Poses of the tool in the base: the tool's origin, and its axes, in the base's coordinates. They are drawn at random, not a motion.
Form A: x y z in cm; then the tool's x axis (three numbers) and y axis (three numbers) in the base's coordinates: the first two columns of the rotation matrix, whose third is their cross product.
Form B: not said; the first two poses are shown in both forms.
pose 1, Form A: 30.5 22.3 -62.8 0.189 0.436 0.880 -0.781 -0.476 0.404
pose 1, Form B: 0.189 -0.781 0.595 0.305; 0.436 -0.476 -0.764 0.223; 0.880 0.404 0.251 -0.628; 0 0 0 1
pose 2, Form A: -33.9 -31.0 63.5 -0.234 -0.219 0.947 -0.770 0.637 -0.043
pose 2, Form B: -0.234 -0.770 -0.594 -0.339; -0.219 0.637 -0.739 -0.310; 0.947 -0.043 -0.318 0.635; 0 0 0 1
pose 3, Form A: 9.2 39.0 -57.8 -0.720 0.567 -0.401 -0.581 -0.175 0.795
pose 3, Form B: -0.720 -0.581 0.381 0.092; 0.567 -0.175 0.805 0.390; -0.401 0.795 0.455 -0.578; 0 0 0 1
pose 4, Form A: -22.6 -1.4 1.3 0.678 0.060 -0.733 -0.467 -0.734 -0.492
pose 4, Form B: 0.678 -0.467 -0.568 -0.226; 0.060 -0.734 0.676 -0.014; -0.733 -0.492 -0.470 0.013; 0 0 0 1
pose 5, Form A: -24.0 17.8 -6.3 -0.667 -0.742 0.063 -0.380 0.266 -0.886
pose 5, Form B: -0.667 -0.380 0.641 -0.240; -0.742 0.266 -0.615 0.178; 0.063 -0.886 -0.459 -0.063; 0 0 0 1
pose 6, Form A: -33.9 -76.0 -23.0 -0.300 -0.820 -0.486 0.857 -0.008 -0.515
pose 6, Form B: -0.300 0.857 0.418 -0.339; -0.820 -0.008 -0.571 -0.760; -0.486 -0.515 0.705 -0.230; 0 0 0 1
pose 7, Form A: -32.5 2.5 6.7 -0.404 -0.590 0.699 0.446 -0.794 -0.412
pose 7, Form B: -0.404 0.446 0.798 -0.325; -0.590 -0.794 0.145 0.025; 0.699 -0.412 0.584 0.067; 0 0 0 1
